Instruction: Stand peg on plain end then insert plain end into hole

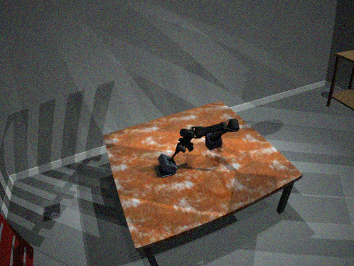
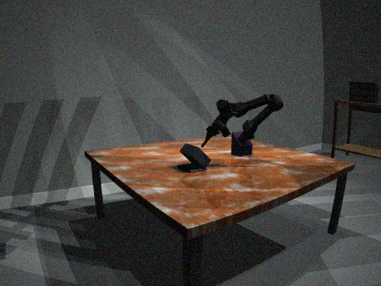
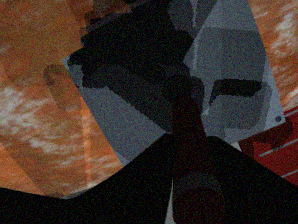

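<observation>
My gripper tip is 60 mm short of the sloped panel, 10 mm to the left of it and 70 mm above it. Round my gripper tip: peg 10 mm behind, 10 mm above.
</observation>
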